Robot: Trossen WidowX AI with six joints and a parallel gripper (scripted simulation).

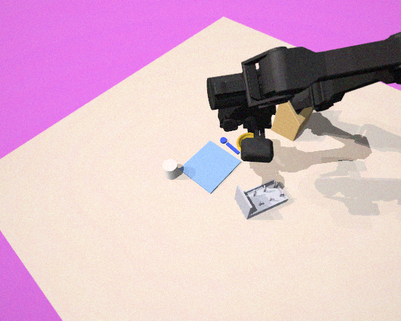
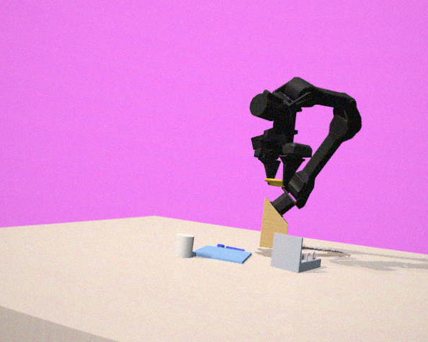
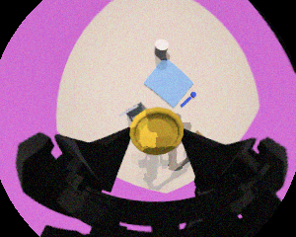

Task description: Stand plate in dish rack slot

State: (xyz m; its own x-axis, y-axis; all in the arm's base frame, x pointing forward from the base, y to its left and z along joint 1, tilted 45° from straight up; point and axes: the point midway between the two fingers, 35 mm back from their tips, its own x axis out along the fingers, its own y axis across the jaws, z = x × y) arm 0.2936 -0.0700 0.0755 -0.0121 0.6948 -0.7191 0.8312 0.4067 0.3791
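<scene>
Now: gripper tip 170 mm above the grey dish rack, 70 mm to the right of it and 10 mm short of it. From my gripper tip the other things lie so: light blue mat (190 mm below, 120 mm to the right); then blue spoon (190 mm below, 120 mm to the right, 100 mm behind); then yellow plate (10 mm above).
</scene>
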